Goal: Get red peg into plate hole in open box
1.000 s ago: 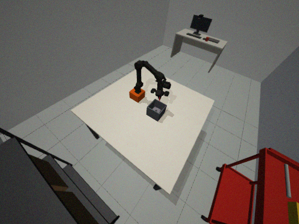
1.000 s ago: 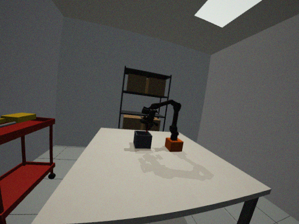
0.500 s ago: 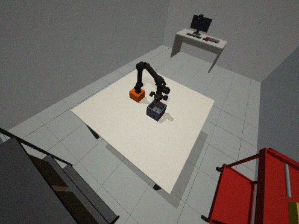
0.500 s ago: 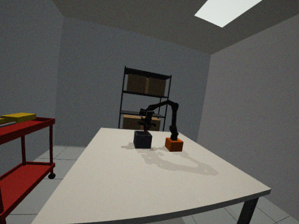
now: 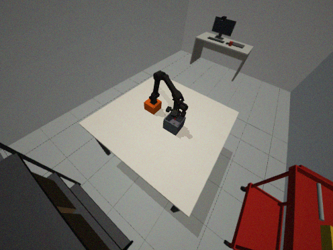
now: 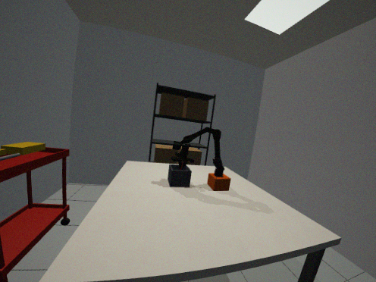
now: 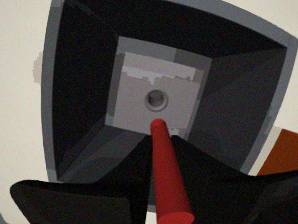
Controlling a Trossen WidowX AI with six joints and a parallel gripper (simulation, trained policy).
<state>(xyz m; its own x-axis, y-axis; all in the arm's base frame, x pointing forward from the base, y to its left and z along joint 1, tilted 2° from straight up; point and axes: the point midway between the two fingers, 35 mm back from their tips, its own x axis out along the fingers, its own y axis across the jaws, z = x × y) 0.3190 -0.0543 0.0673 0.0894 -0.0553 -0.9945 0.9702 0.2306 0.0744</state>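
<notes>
Now: the red peg 20 mm above my gripper tip. Also, from my gripper tip: grey plate (80 mm below, 10 mm to the right, 10 mm ahead).
</notes>
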